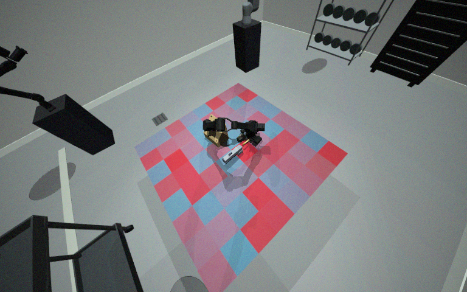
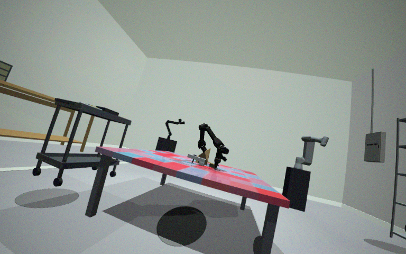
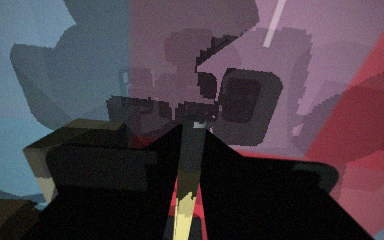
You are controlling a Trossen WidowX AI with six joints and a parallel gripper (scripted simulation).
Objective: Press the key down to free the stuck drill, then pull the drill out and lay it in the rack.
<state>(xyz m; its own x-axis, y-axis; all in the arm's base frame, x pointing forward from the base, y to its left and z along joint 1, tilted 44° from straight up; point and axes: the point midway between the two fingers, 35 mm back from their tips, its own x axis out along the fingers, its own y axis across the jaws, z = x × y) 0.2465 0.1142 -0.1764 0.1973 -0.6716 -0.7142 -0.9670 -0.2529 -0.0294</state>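
Right now the drill is 4 cm to the right of my gripper tip, 4 cm above it and 1 cm ahead of it. Also, from my gripper tip: rack (7 cm behind, 5 cm to the right, 1 cm above).
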